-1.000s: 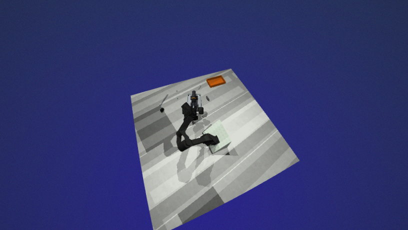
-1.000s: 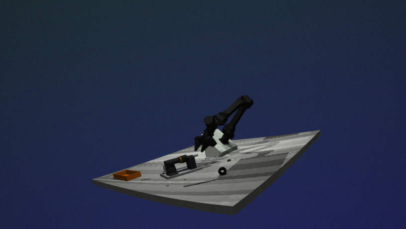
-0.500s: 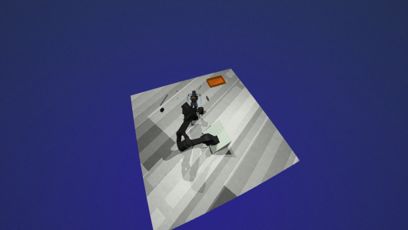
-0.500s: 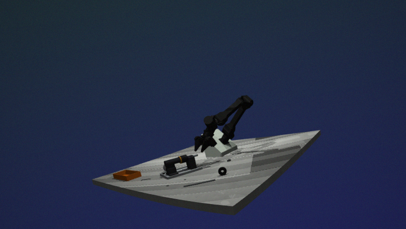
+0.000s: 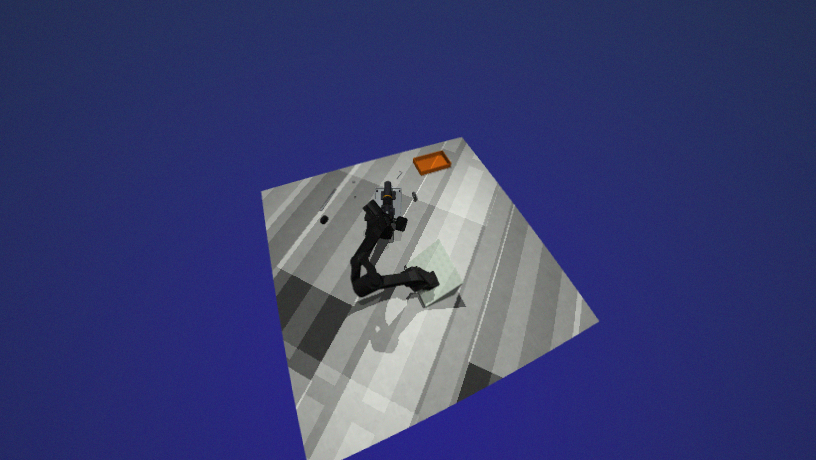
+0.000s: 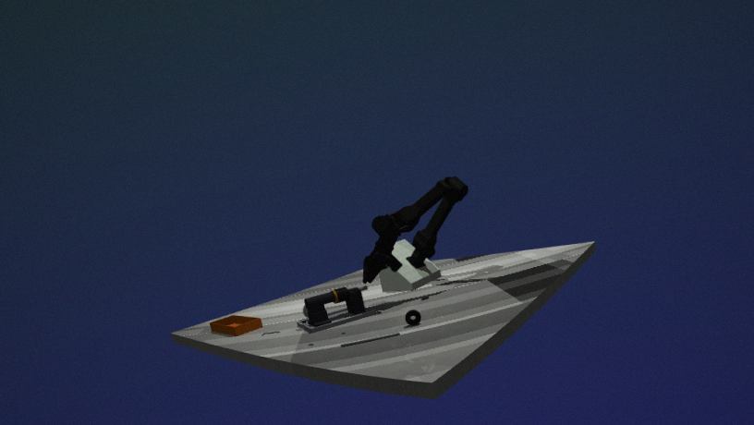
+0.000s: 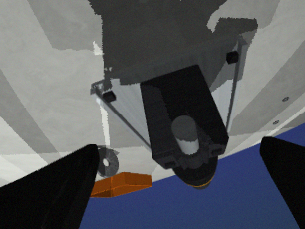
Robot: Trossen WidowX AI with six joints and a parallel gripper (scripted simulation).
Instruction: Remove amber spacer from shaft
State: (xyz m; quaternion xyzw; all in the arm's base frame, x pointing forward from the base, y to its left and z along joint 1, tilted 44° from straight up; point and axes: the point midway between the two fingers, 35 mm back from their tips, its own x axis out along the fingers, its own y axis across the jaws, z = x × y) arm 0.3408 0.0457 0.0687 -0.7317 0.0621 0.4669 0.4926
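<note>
Now: gripper tip 80 mm short of the grey shaft, 20 mm to the left of it and 10 mm above it. From my gripper tip the other things lie so: orange tray (340 mm ahead, 390 mm to the right, 80 mm below); thin amber spacer (120 mm ahead, 40 mm to the right, 20 mm below).
</note>
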